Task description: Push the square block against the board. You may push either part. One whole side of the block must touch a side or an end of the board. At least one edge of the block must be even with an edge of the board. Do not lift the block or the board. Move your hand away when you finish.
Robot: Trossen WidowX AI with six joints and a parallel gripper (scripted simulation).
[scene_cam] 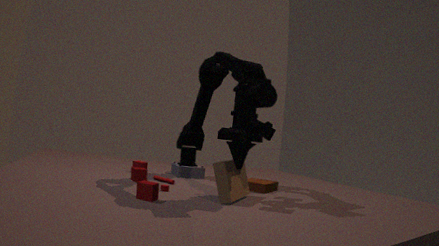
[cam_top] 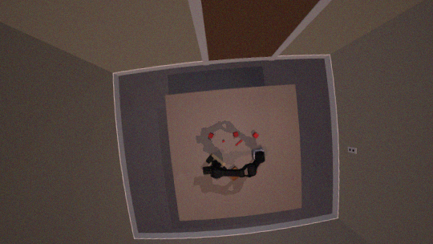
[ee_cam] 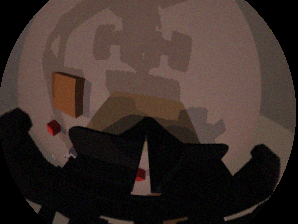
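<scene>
Now: gripper tip 1 cm past the light tan board, 1 cm to the left of it and 3 cm above it. Round my gripper tip: brown square block: 16 cm behind, 16 cm to the left, 7 cm below; then red stick: 23 cm behind, 14 cm to the right, 8 cm below.
</scene>
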